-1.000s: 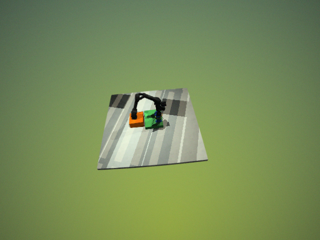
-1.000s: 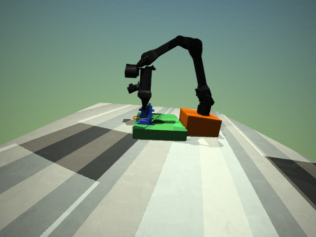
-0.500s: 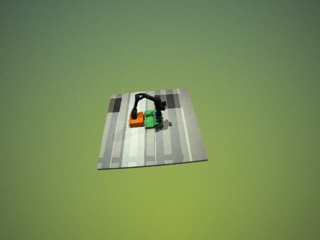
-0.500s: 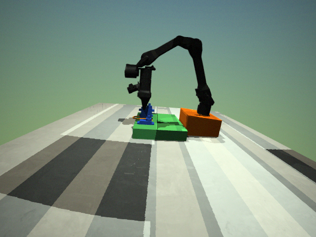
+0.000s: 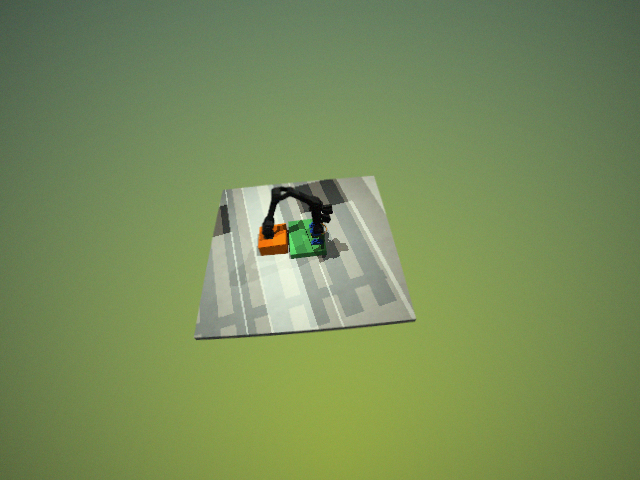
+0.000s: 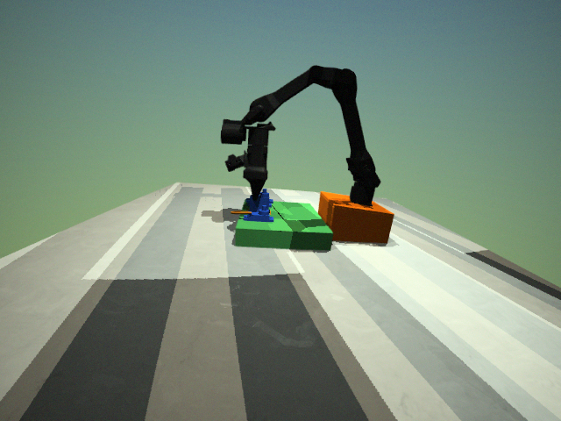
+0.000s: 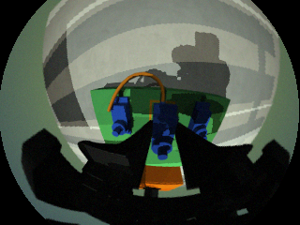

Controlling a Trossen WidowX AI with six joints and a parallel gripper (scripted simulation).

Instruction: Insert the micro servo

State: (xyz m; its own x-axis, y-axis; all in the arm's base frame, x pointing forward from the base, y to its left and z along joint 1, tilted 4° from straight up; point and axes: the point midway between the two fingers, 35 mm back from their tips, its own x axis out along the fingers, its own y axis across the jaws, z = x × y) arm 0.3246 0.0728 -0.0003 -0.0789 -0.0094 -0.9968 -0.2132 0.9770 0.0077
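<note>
Right now my gripper tip is 12 cm past the green deck, 6 cm above it and 3 cm to the left of it.
</note>
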